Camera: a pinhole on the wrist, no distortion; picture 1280 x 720 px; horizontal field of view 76.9 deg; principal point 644.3 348.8 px. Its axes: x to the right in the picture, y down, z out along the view. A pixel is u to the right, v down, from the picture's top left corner.
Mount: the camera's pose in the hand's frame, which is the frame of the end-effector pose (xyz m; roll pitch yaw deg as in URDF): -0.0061 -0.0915 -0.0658 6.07 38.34 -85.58
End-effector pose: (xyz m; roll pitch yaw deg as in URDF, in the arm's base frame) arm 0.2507 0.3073 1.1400 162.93 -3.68 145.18
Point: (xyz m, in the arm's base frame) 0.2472 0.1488 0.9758
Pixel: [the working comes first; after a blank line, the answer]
In the camera's frame: -0.0526 -0.0777 0.1950

426.8 27.7
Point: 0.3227 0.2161 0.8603
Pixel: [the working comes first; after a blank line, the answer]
In the camera's frame: -0.1873 -0.0964 0.2663

77.6 57.0
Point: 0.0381 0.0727 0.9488
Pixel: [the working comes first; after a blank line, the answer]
In the camera's frame: 0.1113 0.0444 0.2871

956.8 473.4
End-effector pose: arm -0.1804 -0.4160 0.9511 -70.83 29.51 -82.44
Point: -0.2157 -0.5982 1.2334
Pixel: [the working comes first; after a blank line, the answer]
In the camera's frame: 0.1163 0.0273 0.2425

1031.0 439.5
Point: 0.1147 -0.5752 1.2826
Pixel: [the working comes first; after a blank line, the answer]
In the camera's frame: -0.1343 0.0491 0.4635

410.8 434.1
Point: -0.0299 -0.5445 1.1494
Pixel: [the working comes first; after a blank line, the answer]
In the camera's frame: -0.0905 0.0578 0.2696

373.6 521.6
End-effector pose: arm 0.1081 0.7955 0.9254 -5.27 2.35 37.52
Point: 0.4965 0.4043 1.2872
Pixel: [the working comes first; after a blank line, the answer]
In the camera's frame: 0.1494 0.0867 0.5948

846.8 466.3
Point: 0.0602 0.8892 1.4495
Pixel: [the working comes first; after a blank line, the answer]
In the camera's frame: -0.4849 0.0549 0.3746

outside the picture
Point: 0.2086 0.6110 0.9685
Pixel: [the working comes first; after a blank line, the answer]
In the camera's frame: 0.0366 -0.0222 0.1447

848.1 225.0
